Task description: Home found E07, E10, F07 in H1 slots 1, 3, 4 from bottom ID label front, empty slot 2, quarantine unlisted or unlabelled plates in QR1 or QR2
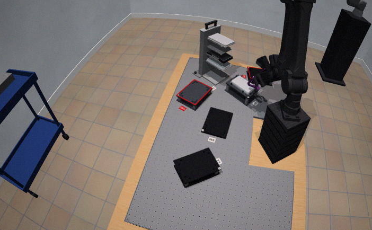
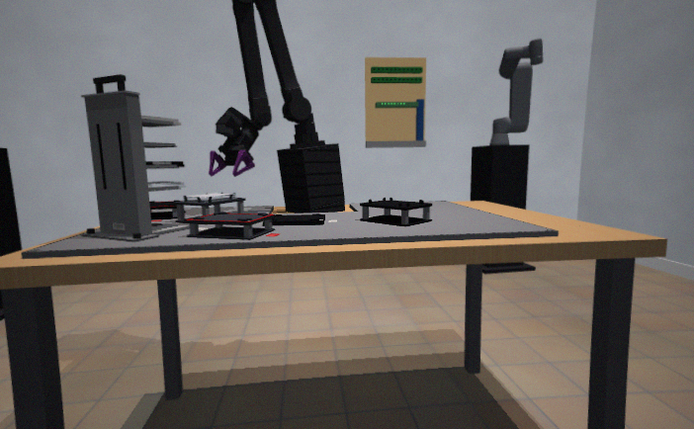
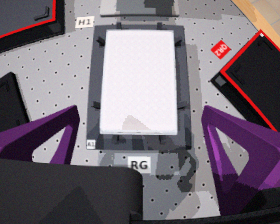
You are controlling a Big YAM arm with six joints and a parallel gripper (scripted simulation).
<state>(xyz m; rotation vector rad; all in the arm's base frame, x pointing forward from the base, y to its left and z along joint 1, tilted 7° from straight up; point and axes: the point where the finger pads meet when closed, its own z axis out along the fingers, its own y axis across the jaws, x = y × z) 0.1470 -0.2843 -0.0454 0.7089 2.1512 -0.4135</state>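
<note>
Now: the regrip nest 5 cm ahead of my hand, 3 cm to the right of it and 8 cm below it. Round my hand: RG label 4 cm behind, 3 cm to the left, 14 cm below; QR2 label 2 cm ahead, 19 cm to the right, 14 cm below; dark plate 19 cm ahead, 15 cm to the right, 3 cm above.
</note>
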